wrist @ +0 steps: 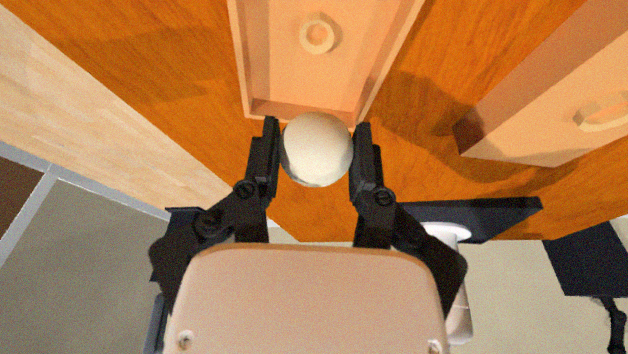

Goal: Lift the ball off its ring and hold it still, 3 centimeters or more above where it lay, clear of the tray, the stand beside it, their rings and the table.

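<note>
The cream-white ball (317, 149) is between the two black fingers of my gripper (316, 133), which is shut on it. The ball is held up in the air, apart from its ring and above the level of the tray. The tray (240, 60) lies beyond the fingers, and the ball overlaps its near wall in the view. The ring (303, 36) on the tray floor is bare. The stand (540, 145) is at the right, apart from the ball and the gripper, with its own ring (580, 120) on top.
The orange wooden table (165, 115) lies under the tray and stand. A pale wooden surface (100, 115) runs along the left. A dark plate (505, 215) with a white round part is at the lower right, near the table's edge.
</note>
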